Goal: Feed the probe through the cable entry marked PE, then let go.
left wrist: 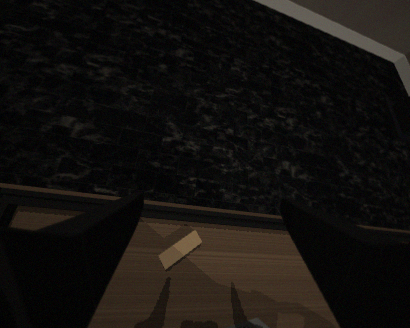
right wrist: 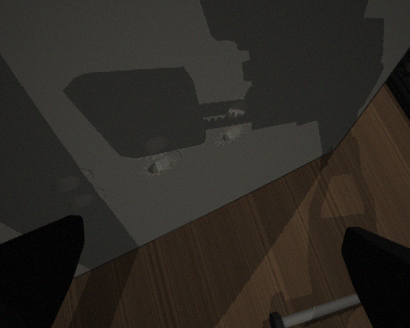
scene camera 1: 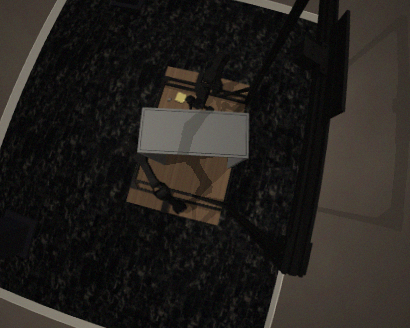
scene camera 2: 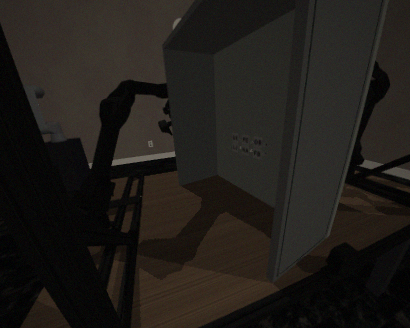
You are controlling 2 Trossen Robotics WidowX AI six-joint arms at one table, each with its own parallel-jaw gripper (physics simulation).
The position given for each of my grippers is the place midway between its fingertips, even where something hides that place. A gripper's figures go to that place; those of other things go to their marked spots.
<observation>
My left gripper (left wrist: 213, 201): 0.12 m from the lens. A tan block (left wrist: 173, 253) is 0.32 m from the lens.
</observation>
